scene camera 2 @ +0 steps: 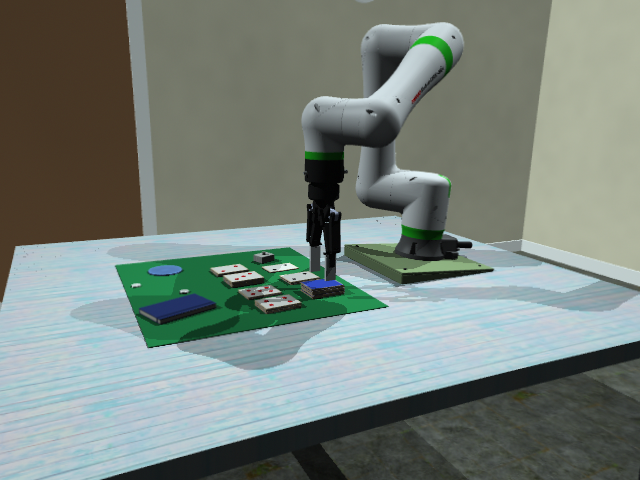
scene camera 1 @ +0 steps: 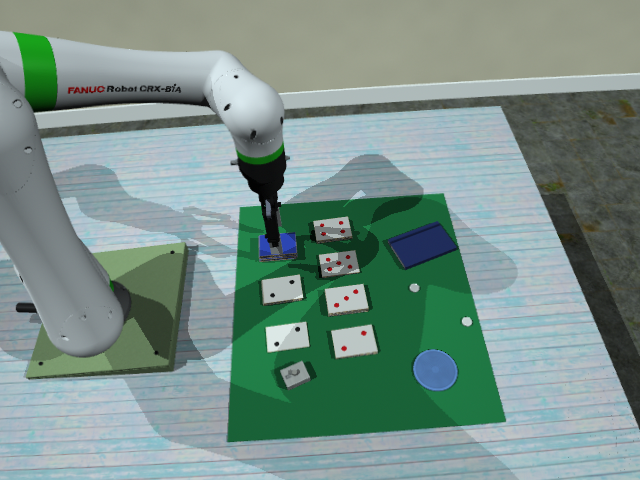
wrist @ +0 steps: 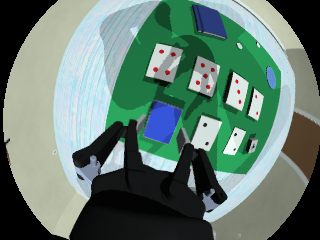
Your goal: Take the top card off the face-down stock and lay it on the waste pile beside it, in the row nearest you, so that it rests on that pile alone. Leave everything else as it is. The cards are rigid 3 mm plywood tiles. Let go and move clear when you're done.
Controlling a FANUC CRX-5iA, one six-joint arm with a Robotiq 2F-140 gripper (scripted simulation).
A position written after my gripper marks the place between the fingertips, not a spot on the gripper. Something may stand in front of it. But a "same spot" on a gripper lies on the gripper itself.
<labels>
my gripper: scene camera 2; scene camera 1 276,238; wrist
dark blue box: scene camera 2; scene camera 1; wrist 209,24
same spot on dark blue box: (scene camera 1: 426,243) = (scene camera 2: 173,306)
same spot on my gripper: (wrist: 88,161) = (scene camera 2: 330,216)
</labels>
